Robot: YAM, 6 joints.
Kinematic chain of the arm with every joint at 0, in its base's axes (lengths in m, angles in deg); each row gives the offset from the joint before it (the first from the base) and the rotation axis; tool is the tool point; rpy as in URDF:
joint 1: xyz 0 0 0.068 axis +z
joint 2: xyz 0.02 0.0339 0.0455 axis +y
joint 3: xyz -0.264 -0.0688 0 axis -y
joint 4: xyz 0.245 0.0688 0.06 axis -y
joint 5: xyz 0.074 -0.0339 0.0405 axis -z
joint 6: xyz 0.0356 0 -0.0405 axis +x
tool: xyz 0 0 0 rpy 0 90 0
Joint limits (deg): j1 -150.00..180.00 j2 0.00..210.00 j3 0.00..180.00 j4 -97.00..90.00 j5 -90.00..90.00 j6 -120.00..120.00
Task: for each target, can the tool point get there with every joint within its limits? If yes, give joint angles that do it. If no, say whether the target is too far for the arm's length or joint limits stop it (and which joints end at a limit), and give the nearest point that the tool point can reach.
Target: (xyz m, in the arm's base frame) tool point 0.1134 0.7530 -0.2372
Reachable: no: too far | nearest point 0.0872 0.5792 -0.1541 | short by 0.194 m
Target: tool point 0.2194 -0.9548 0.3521
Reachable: no: too far | nearest point 0.1405 -0.6114 0.2645 | short by 0.363 m
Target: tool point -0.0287 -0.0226 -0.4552
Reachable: no: joint limits stop it (at a limit: joint 2) | nearest point -0.0711 -0.0560 -0.3440 | short by 0.124 m
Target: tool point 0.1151 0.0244 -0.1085
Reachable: yes | joints 25.92 160.46 27.35 24.20 52.71 20.49
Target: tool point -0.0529 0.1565 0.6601
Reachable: yes | joints -67.97 58.29 126.66 69.85 -15.78 1.27
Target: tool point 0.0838 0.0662 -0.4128
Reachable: no: joint limits stop it (at a limit: joint 2) | nearest point 0.0990 0.0782 -0.3590 | short by 0.057 m
